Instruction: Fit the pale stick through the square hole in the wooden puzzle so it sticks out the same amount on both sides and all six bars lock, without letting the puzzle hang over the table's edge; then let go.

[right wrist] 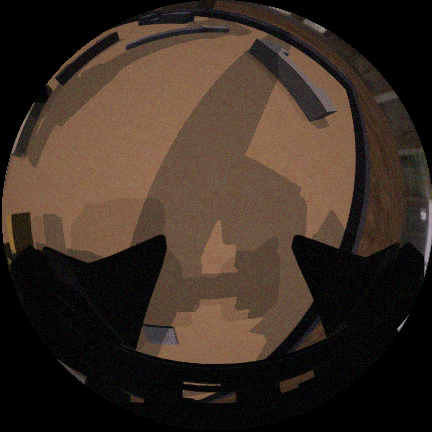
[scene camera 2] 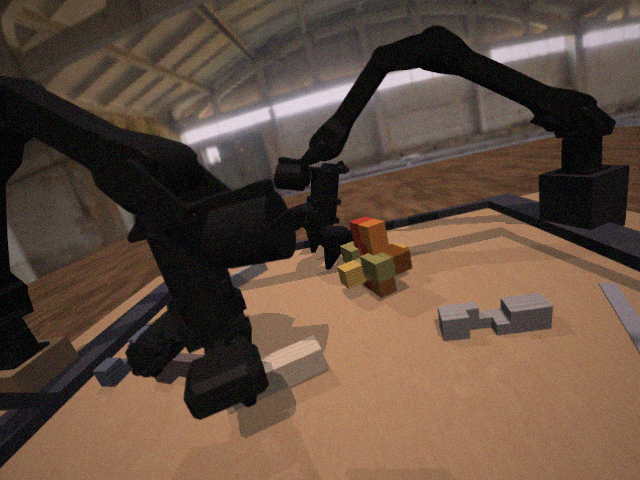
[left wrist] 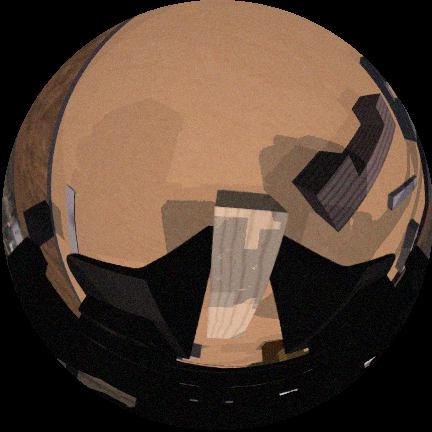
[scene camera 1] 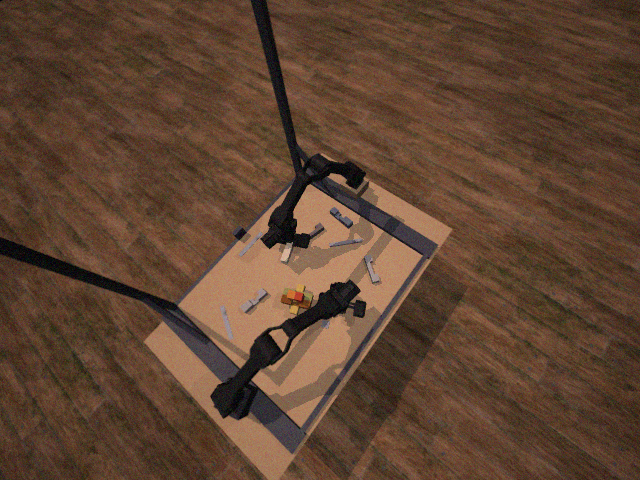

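Note:
The pale stick is held at one end by my left gripper, which is shut on it. The stick hangs low, close over the table at its far left part. The wooden puzzle, a cross of orange, red, yellow and green bars, stands near the table's middle. A corner of it shows in the left wrist view. My right gripper is open and empty. It points down just beside the puzzle.
A dark notched bar lies near the stick. A grey notched bar lies beside the puzzle. Several grey strips are scattered about. A dark rail frames the table. The right arm's base stands at the back.

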